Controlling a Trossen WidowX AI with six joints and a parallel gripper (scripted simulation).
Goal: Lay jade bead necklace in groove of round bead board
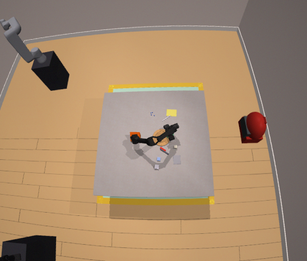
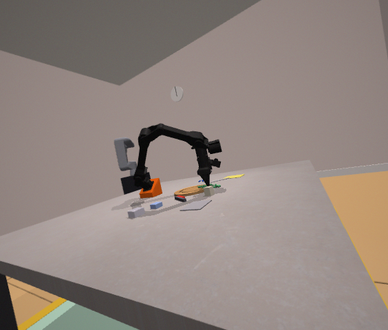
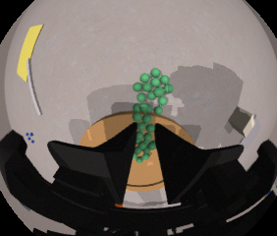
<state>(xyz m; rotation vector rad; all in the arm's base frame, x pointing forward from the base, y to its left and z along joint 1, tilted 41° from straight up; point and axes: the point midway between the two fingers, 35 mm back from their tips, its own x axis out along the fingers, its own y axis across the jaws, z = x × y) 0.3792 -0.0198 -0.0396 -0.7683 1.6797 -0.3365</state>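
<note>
Right now the round wooden bead board is 9 cm behind my gripper tip, 2 cm to the right of it and 1 cm below it. From my gripper tip the other things lie so: beige cube 6 cm ahead, 15 cm to the right; then red-handled tool 7 cm behind, 17 cm to the right, 1 cm below; then yellow sheet 6 cm ahead, 29 cm to the left, 1 cm below.
</note>
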